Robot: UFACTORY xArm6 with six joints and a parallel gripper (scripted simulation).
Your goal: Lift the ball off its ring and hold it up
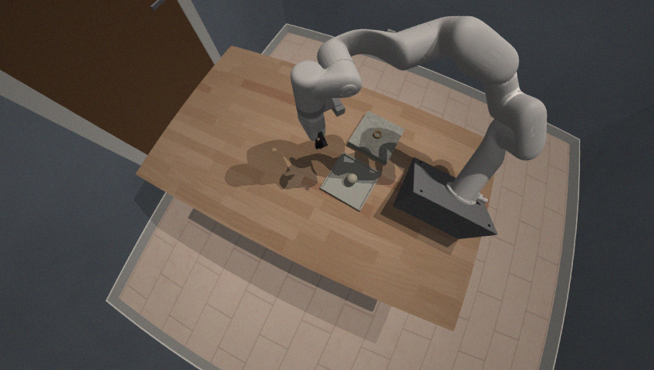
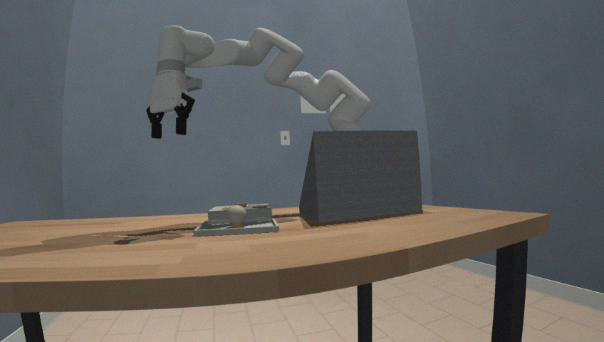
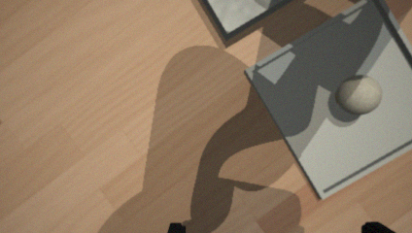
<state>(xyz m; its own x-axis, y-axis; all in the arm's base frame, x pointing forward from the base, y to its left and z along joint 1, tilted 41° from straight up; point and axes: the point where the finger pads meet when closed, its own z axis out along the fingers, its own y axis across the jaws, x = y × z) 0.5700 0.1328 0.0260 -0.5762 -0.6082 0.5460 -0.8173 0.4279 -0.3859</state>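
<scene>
Right now the speckled ball is 21 cm below my hand, 17 cm behind it and 1 cm to the left of it. Also, from my hand: flat grey tray 24 cm below, 17 cm behind, 1 cm to the left.
</scene>
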